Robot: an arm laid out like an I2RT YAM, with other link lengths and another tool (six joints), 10 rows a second.
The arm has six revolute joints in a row. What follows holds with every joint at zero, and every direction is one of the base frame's. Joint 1 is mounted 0.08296 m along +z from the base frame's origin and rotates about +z. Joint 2 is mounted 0.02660 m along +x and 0.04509 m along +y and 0.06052 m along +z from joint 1 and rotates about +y. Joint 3 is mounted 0.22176 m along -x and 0.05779 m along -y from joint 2 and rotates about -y. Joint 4 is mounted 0.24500 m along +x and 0.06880 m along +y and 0.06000 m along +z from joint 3 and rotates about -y. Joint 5 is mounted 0.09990 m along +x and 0.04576 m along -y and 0.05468 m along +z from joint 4 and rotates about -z. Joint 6 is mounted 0.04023 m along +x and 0.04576 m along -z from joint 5 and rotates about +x. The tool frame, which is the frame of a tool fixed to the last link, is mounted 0.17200 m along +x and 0.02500 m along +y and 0.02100 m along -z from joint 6; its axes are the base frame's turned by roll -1.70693, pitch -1.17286 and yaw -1.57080 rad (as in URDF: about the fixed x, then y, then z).
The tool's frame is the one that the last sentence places.
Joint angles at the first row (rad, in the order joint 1, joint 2, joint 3, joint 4, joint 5, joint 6):
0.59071, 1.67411, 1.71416, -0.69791, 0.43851, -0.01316
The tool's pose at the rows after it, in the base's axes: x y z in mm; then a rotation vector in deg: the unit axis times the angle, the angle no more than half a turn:
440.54, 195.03, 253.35, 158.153, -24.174, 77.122
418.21, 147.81, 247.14, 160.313, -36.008, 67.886
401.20, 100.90, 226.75, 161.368, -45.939, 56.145
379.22, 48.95, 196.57, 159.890, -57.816, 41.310
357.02, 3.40, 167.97, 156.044, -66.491, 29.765
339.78, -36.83, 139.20, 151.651, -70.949, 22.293
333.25, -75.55, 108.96, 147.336, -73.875, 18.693
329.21, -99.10, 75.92, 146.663, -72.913, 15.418
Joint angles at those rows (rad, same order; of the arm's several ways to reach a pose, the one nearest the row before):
0.52778, 1.56042, 1.71416, -0.88445, 0.43432, 0.17111
0.42476, 1.49365, 1.71414, -1.04352, 0.36487, 0.26836
0.28896, 1.47800, 1.71414, -1.16980, 0.27217, 0.31033
0.12724, 1.49482, 1.70692, -1.29262, 0.18941, 0.34239
-0.01204, 1.50969, 1.66495, -1.35671, 0.15544, 0.34083
-0.12569, 1.52188, 1.59016, -1.35175, 0.16118, 0.30613
-0.22373, 1.54553, 1.50127, -1.27546, 0.18558, 0.26303
-0.29050, 1.58634, 1.41888, -1.18200, 0.18521, 0.19398

